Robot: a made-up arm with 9 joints.
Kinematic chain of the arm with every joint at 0, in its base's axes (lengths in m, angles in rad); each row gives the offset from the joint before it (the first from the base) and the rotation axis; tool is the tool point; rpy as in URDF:
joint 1: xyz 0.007 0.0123 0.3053 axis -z
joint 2: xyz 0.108 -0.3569 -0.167 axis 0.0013 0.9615 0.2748
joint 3: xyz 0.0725 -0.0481 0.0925 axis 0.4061 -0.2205 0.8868
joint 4: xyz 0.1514 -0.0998 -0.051 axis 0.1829 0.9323 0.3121
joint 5: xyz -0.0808 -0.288 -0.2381 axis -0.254 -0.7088 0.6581
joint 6: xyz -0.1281 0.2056 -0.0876 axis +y
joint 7: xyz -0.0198 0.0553 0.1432 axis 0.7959 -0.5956 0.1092
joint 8: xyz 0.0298 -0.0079 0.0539 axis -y
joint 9: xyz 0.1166 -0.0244 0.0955 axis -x
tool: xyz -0.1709 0.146 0.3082 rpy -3.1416 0 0
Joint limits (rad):
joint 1: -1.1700..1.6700
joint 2: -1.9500..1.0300
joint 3: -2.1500..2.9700
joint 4: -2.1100..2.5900
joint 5: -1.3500..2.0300
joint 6: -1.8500..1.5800
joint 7: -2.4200..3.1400
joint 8: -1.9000..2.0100
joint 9: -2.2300..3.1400
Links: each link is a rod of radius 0.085 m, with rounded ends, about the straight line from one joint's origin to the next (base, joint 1, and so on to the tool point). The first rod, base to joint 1, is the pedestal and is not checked.
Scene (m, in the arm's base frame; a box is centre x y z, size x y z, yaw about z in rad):
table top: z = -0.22
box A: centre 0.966 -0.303 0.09 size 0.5 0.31 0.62 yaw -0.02
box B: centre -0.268 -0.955 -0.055 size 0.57 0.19 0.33 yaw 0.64
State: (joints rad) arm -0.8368 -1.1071 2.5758 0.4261 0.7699 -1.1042 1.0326 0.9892 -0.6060
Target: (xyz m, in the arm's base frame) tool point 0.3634 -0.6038 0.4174
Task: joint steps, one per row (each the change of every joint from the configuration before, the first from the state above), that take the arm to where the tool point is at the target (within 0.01 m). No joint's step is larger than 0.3 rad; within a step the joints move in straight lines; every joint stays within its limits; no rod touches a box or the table.
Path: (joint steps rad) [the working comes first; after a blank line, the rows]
Joints at the target: 0.2580 -1.7308 2.4296 1.1865 0.5354 -1.2236 1.4155 1.5305 -0.7168
Straight joint move there: touches box A.

1: 0.0012 -0.1686 0.0150 0.2561 -0.0194 0.0523 0.0230 0.0489 0.0500
2: 0.0012 -0.1686 0.0149 0.2561 -0.0194 0.0524 0.0229 0.0490 0.0499
3: 0.0012 -0.1685 0.0150 0.2562 -0.0194 0.0523 0.0230 0.0489 0.0500
4: 0.0012 -0.1686 0.0149 0.2561 -0.0193 0.0523 0.0230 0.0490 0.0499
5: 0.0012 -0.1686 0.0150 0.2561 -0.0194 0.0524 0.0229 0.0489 0.0500
6: 0.2722 0.0548 -0.0553 -0.1301 -0.0344 -0.0953 0.0670 0.0742 -0.0902
7: 0.2722 0.0548 -0.0552 -0.1300 -0.0344 -0.0953 0.0671 0.0741 -0.0901
8: 0.2722 0.0548 -0.0553 -0.1301 -0.0344 -0.0953 0.0670 0.0741 -0.0901
9: 0.2722 0.0548 -0.0552 -0.1300 -0.0344 -0.0952 0.0670 0.0742 -0.0902

